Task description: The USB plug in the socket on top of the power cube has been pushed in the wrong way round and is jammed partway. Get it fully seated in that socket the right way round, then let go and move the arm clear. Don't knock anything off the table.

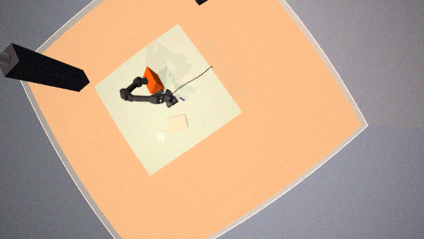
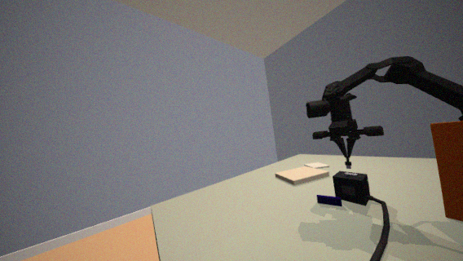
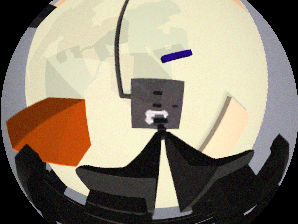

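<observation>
The USB socket lies 60 mm below my gripper tip. The rest, counted from my gripper tip: blue flat piece: 120 mm below, 100 mm to the left, 40 mm ahead; then USB plug: 20 mm below; then tan board: 230 mm ahead, 120 mm below, 100 mm to the right.
</observation>
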